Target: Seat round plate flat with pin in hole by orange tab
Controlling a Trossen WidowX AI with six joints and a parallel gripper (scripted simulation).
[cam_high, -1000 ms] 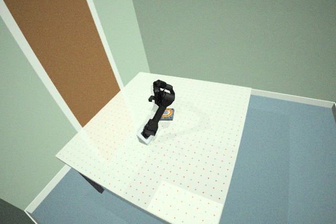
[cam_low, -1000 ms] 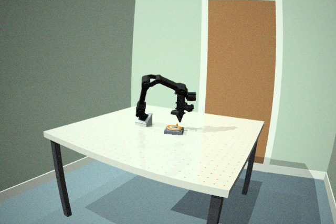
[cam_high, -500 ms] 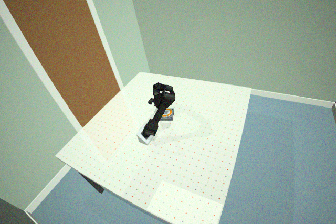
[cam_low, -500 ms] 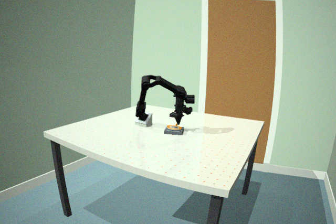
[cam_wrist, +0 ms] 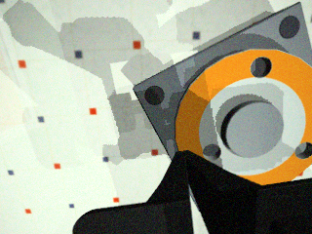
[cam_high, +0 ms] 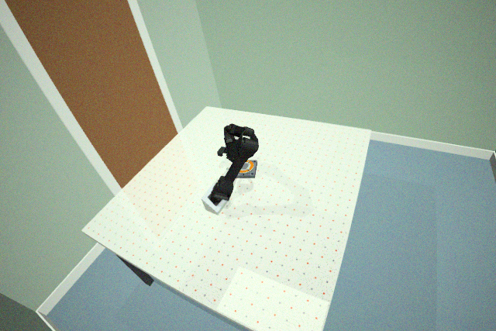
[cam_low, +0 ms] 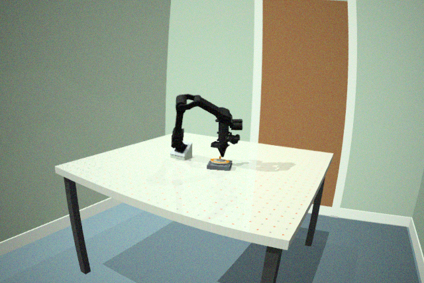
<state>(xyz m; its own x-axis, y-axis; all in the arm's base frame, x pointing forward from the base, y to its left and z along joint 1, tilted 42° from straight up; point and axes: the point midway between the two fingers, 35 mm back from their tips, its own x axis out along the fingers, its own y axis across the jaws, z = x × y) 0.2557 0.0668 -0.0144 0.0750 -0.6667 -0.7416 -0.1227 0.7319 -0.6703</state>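
The round plate lies 3 cm to the right of my gripper tip and 1 cm below it. Also, from my gripper tip: base (2 cm ahead, 5 cm to the right, 2 cm below).
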